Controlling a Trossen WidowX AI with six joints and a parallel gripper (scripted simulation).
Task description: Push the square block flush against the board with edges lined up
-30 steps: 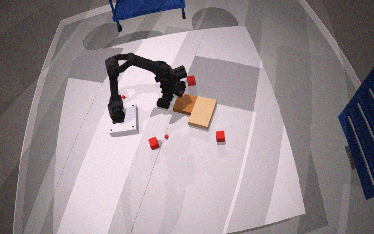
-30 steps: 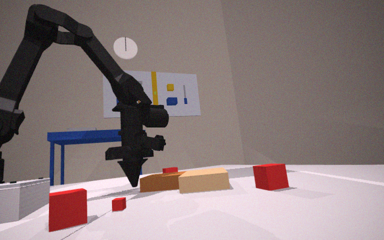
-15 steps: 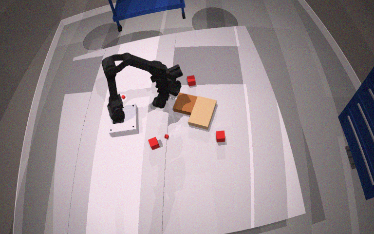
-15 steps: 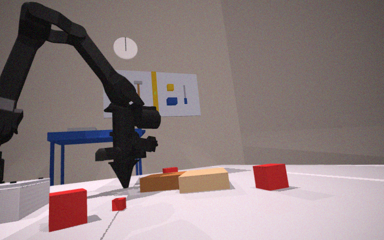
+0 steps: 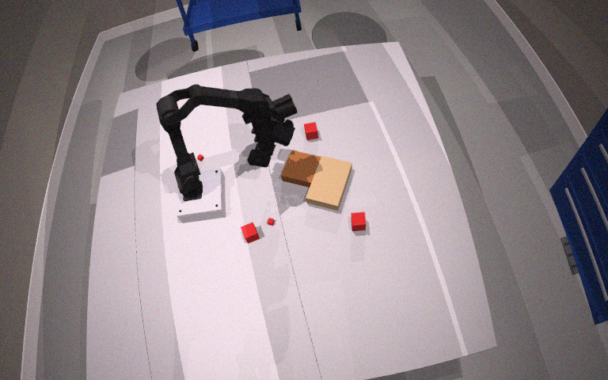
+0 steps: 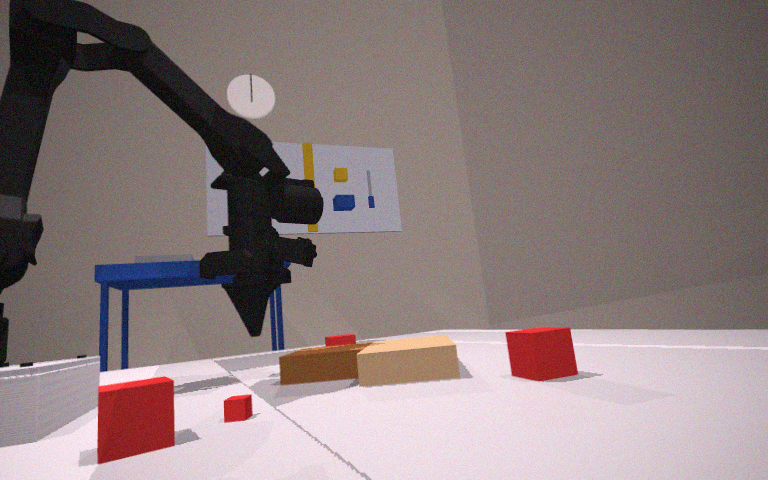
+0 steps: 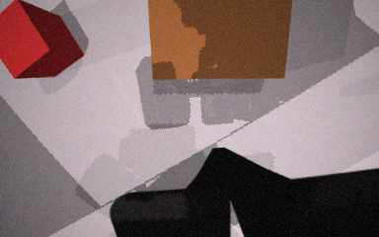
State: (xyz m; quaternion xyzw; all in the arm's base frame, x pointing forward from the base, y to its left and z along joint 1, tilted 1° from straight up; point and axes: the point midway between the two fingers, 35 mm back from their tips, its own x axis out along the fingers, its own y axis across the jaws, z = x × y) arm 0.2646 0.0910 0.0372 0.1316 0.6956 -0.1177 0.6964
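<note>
My gripper tip is 90 mm short of the square block, 40 mm to the left of it and 40 mm above it. From my gripper tip the other things lie so: tan board 170 mm ahead, 110 mm to the right, 40 mm below.
</note>
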